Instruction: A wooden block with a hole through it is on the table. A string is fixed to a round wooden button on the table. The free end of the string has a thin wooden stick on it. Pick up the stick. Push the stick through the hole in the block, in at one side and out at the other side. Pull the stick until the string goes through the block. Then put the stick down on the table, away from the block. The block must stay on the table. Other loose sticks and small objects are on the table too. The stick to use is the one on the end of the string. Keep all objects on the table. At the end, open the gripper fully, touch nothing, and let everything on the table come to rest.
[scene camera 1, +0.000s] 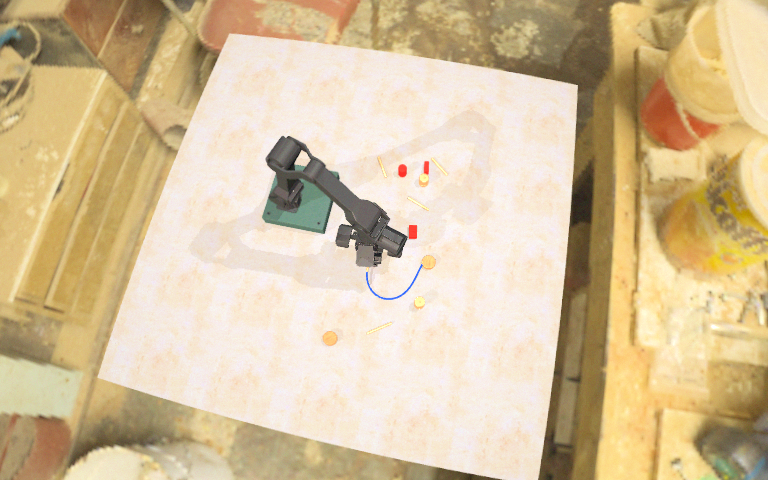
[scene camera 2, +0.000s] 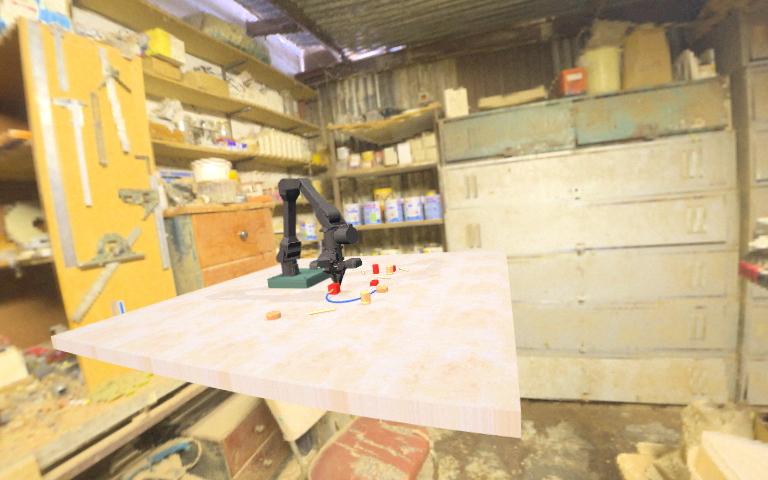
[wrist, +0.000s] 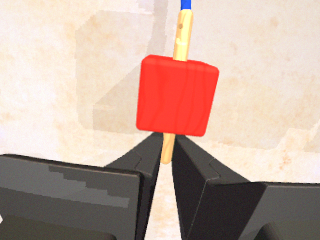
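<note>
The gripper appears in the pictures, and both scene camera 2 and the wrist view show it too. A thin wooden stick is also in the pictures, along with a red block.
</note>
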